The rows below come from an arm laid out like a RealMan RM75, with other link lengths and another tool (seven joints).
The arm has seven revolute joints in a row. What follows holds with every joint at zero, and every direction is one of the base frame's. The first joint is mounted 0.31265 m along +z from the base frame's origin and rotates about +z. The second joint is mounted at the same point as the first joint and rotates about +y. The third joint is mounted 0.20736 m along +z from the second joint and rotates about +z. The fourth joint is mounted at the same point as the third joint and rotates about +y. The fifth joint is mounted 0.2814 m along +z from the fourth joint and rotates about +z. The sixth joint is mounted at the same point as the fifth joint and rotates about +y. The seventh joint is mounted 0.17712 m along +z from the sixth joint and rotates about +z. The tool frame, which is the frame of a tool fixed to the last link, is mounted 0.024 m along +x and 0.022 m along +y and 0.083 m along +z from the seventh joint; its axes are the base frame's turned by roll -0.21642, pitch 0 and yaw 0.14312 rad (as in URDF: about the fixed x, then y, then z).
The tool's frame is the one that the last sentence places.
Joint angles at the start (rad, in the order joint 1, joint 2, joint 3, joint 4, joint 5, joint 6, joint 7): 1.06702 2.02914 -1.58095 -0.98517 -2.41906 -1.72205 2.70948
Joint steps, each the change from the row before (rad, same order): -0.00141 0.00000 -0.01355 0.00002 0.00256 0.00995 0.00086; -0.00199 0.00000 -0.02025 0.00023 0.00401 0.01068 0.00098; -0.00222 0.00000 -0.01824 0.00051 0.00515 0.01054 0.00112; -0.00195 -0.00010 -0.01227 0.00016 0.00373 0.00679 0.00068; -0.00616 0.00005 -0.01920 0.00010 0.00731 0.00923 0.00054; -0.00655 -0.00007 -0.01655 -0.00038 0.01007 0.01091 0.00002; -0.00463 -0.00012 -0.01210 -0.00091 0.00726 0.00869 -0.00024; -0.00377 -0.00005 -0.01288 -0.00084 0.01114 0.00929 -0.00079; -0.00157 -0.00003 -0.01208 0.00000 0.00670 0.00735 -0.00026; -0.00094 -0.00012 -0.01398 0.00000 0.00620 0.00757 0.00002; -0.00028 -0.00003 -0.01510 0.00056 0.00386 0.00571 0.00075; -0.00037 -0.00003 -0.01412 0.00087 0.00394 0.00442 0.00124
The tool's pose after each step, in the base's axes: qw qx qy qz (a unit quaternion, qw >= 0); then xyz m. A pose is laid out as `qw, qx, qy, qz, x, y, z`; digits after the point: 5 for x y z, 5 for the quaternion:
0.03520, 0.89398, -0.36397, 0.25901, 0.10556, 0.34200, -0.05774
0.03397, 0.89478, -0.35946, 0.26269, 0.10741, 0.34113, -0.06082
0.03336, 0.89552, -0.35577, 0.26523, 0.10898, 0.34020, -0.06388
0.03317, 0.89594, -0.35346, 0.26694, 0.11015, 0.33944, -0.06588
0.03449, 0.89598, -0.35117, 0.26964, 0.11288, 0.33728, -0.06904
0.03658, 0.89660, -0.34932, 0.26971, 0.11461, 0.33533, -0.07248
0.03785, 0.89735, -0.34750, 0.26941, 0.11562, 0.33410, -0.07505
0.04059, 0.89851, -0.34513, 0.26818, 0.11574, 0.33233, -0.07814
0.04177, 0.89931, -0.34246, 0.26874, 0.11623, 0.33109, -0.08051
0.04258, 0.90009, -0.33915, 0.27019, 0.11691, 0.32981, -0.08295
0.04284, 0.90031, -0.33583, 0.27354, 0.11832, 0.32835, -0.08500
0.04342, 0.90018, -0.33328, 0.27695, 0.11982, 0.32669, -0.08682

